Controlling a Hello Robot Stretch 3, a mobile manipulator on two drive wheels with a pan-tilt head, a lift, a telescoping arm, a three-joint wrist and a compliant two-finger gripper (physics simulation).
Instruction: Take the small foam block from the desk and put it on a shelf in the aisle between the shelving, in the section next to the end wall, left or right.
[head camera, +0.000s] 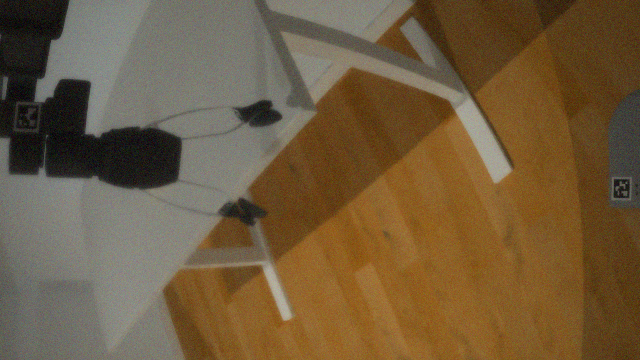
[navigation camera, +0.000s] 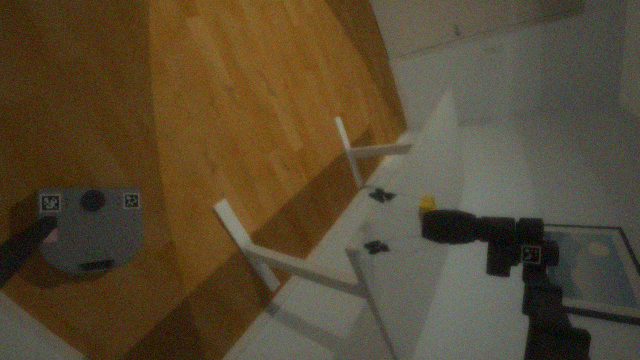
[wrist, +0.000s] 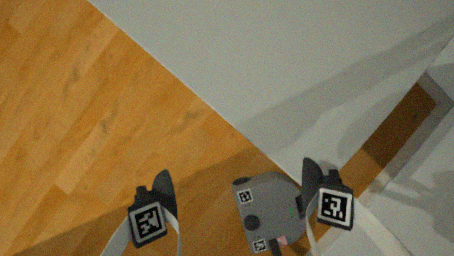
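Seen in the pictures: gripper, fingertip midpoint: (head camera: 271, 163) (navigation camera: 367, 220); robot's base at its link origin: (navigation camera: 93, 199).
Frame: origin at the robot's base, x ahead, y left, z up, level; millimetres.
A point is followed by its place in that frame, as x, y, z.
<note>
A small yellow block (navigation camera: 427, 204) @(-14, -910, 980), which looks like the foam block, shows in the navigation camera just past the dark gripper body, which partly hides it. It appears to be on the white desk (head camera: 145, 250) @(168, -1019, 950) (navigation camera: 430, 165) @(143, -1064, 950) (wrist: 225, 50). In the head and wrist views I do not see the block. My gripper (head camera: 251, 162) @(-21, -484, 963) (navigation camera: 379, 220) @(-21, -484, 963) (wrist: 236, 182) @(-21, -484, 963) is open, with its two dark fingertips wide apart and nothing between them. The fingertips hang over the desk near its long edge. Height above the desk is hard to tell. The shelving does not show.
My grey base (head camera: 625, 150) @(-99, -118, 160) (navigation camera: 110, 220) @(-72, -54, 160) (wrist: 270, 200) stands on the wooden floor (head camera: 400, 280) @(344, -1002, 1) (navigation camera: 225, 75) @(692, -597, 0) (wrist: 60, 125), apart from the desk. White desk legs (head camera: 482, 140) (navigation camera: 232, 225) reach out over the floor. A framed picture (navigation camera: 595, 265) @(-328, -1487, 1665) shows behind the arm.
</note>
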